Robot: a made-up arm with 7 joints. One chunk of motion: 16 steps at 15 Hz.
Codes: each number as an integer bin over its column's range. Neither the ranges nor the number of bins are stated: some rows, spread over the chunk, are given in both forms.
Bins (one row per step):
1: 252 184 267 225 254 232 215
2: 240 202 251 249 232 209 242
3: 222 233 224 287 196 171 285
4: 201 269 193 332 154 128 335
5: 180 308 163 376 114 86 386
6: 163 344 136 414 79 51 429
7: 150 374 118 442 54 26 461
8: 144 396 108 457 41 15 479
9: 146 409 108 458 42 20 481
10: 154 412 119 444 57 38 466
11: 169 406 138 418 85 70 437
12: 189 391 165 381 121 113 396
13: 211 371 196 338 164 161 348
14: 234 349 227 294 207 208 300
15: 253 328 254 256 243 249 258
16: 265 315 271 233 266 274 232
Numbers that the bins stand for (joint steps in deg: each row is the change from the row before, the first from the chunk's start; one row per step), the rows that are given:
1: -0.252 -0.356 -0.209 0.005 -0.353 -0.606 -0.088
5: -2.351 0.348 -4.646 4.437 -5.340 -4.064 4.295
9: -3.343 0.921 -6.993 6.844 -7.904 -5.626 6.731
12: -2.089 0.819 -4.561 4.584 -5.090 -3.424 4.552
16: 0.127 0.388 -0.039 0.240 0.074 0.388 0.348
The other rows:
2: -0.602 -0.254 -0.892 0.709 -1.137 -1.151 0.604
3: -1.127 -0.078 -2.044 1.825 -2.419 -2.051 1.706
4: -1.739 0.127 -3.366 3.146 -3.915 -3.069 2.988
6: -2.847 0.552 -5.798 5.553 -6.586 -4.892 5.398
7: -3.226 0.723 -6.566 6.375 -7.477 -5.484 6.218
8: -3.401 0.847 -6.993 6.815 -7.940 -5.745 6.680
10: -3.110 0.938 -6.523 6.433 -7.370 -5.200 6.346
11: -2.672 0.904 -5.713 5.670 -6.373 -4.442 5.603
13: -1.448 0.705 -3.238 3.322 -3.559 -2.288 3.321
14: -0.777 0.581 -1.916 2.030 -2.027 -1.175 2.091
15: -0.223 0.461 -0.764 0.915 -0.745 -0.204 1.014

